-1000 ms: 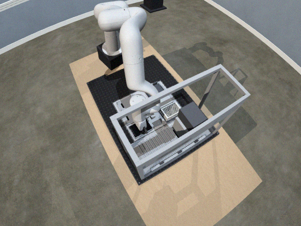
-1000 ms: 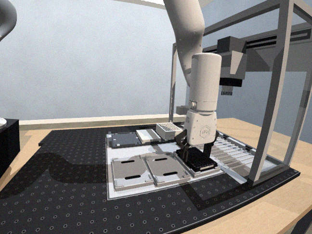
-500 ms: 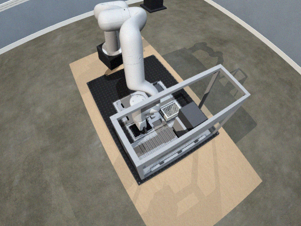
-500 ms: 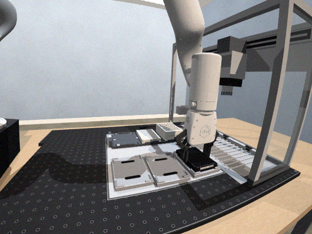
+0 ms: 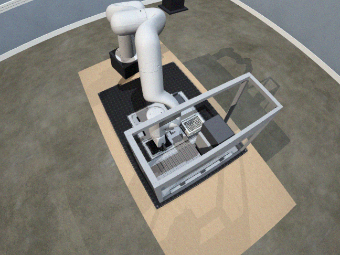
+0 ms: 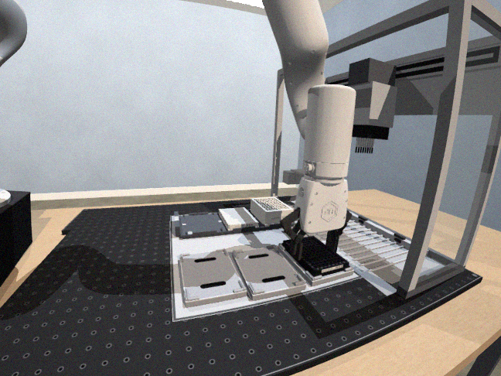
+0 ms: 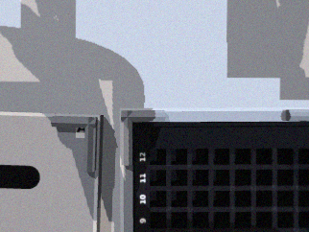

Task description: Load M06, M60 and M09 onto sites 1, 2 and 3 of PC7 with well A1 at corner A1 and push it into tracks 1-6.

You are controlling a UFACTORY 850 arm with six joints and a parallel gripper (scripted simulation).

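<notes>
The dark carrier PC7 is 24 cm to the left of my hand, 10 cm behind it and 1 cm below it. The rest, counted from my hand: black 96-well plate M06: 1 cm below; then nest S1: 22 cm behind, 2 cm to the left, 2 cm below; then nest S2: 11 cm behind, 2 cm below.
</notes>
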